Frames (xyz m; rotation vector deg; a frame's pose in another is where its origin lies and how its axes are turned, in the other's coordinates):
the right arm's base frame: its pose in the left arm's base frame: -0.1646 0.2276 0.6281 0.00 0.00 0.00
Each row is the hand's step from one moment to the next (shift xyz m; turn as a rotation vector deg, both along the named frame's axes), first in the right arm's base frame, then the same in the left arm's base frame.
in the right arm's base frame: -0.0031 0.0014 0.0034 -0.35 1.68 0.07
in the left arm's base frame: -0.0031 0.0014 0.0034 -0.35 1.68 0.07
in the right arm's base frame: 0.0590 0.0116 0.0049 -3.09 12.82 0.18
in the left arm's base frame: 0.0590 0.0116 0.0049 -3.09 12.82 0.18
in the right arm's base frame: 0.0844 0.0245 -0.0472 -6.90 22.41 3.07
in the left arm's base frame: 0.0844 0.0245 -0.0472 -6.90 22.41 3.07
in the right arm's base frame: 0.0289 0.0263 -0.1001 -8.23 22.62 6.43
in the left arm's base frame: 0.0289 0.0263 -0.1001 -8.23 22.62 6.43
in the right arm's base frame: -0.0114 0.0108 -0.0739 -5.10 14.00 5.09
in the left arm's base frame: -0.0114 0.0108 -0.0739 -5.10 14.00 5.09
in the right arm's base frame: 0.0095 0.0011 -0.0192 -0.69 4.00 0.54
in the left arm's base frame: 0.0095 0.0011 -0.0192 -0.69 4.00 0.54
